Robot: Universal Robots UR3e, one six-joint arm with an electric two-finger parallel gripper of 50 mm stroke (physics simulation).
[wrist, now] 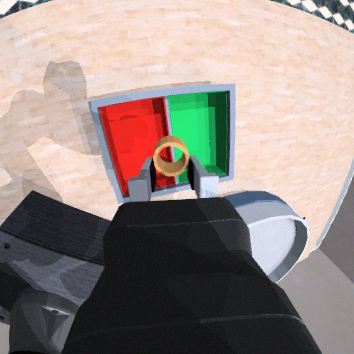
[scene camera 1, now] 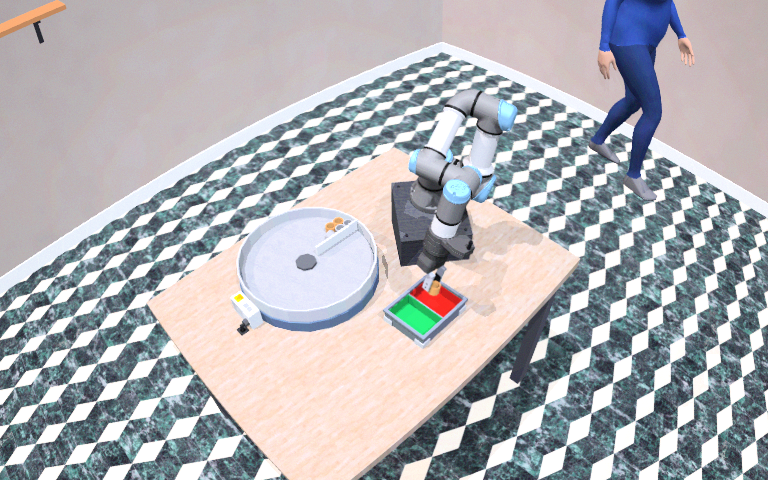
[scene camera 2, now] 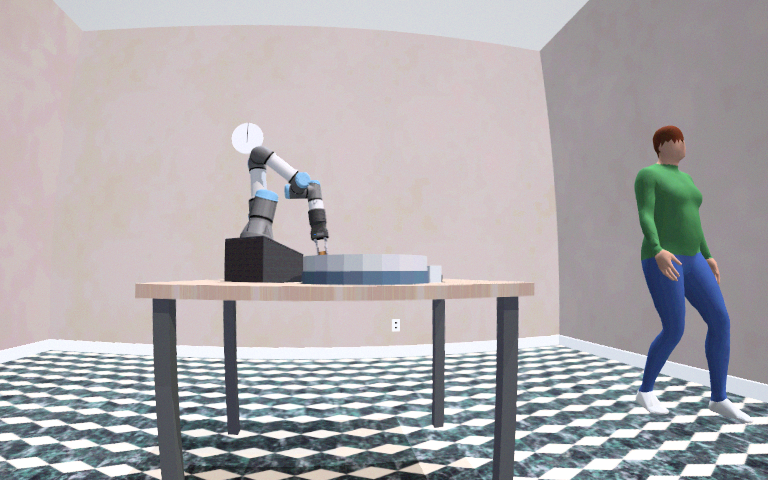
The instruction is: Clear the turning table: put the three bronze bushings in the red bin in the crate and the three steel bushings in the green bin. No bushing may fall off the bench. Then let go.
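Frame: origin at the arm's base, x ahead, y left, z up, level; metres.
Seen in the pictures: gripper, fingertip midpoint: [wrist: 170, 166] [scene camera 1: 430, 286] [scene camera 2: 322, 254]; arm's base at its link origin: [wrist: 49, 316] [scene camera 1: 430, 196] [scene camera 2: 255, 243].
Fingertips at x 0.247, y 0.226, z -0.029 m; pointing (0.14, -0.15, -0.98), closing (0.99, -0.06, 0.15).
Note:
Offsets run from my fingertips to a thing's middle. "*": to the spot under its first point.
My gripper [scene camera 1: 433, 281] [scene camera 2: 321, 247] [wrist: 170, 166] is shut on an upright bronze bushing @(dx +0.001, dy +0.013, dz +0.001 m) [scene camera 1: 434, 289] [scene camera 2: 322, 253] [wrist: 171, 140]. It holds the bushing above the crate @(dx +0.014, dy +0.001, dz -0.090 m) [scene camera 1: 402, 329] [wrist: 232, 130]. In the wrist view the bushing overlaps the divider between the red bin @(* dx -0.051, dy +0.030, dz -0.109 m) [scene camera 1: 448, 306] [wrist: 125, 150] and the green bin @(* dx +0.045, dy -0.009, dz -0.109 m) [scene camera 1: 415, 318] [wrist: 200, 115]. No bushing shows in the visible parts of either bin. On the turning table [scene camera 1: 283, 237] [scene camera 2: 362, 263] [wrist: 275, 240], two bronze bushings @(dx +0.012, dy -0.401, dz -0.049 m) [scene camera 1: 330, 226] @(dx -0.020, dy -0.401, dz -0.049 m) [scene camera 1: 338, 220] stand beside grey steel bushings @(dx -0.004, dy -0.374, dz -0.049 m) [scene camera 1: 339, 228] @(dx -0.036, dy -0.374, dz -0.049 m) [scene camera 1: 347, 223], partly hidden behind the white bar @(* dx +0.041, dy -0.349, dz -0.047 m) [scene camera 1: 334, 241].
The turning table has a raised rim and a dark centre hub @(dx +0.152, dy -0.353, dz -0.058 m) [scene camera 1: 306, 262]. A white control box @(* dx +0.393, dy -0.330, dz -0.056 m) [scene camera 1: 246, 309] stands at its side. The arm's black base block [scene camera 1: 404, 226] [scene camera 2: 254, 260] [wrist: 50, 225] stands behind the crate. A person [scene camera 1: 640, 73] [scene camera 2: 673, 226] is away from the bench.

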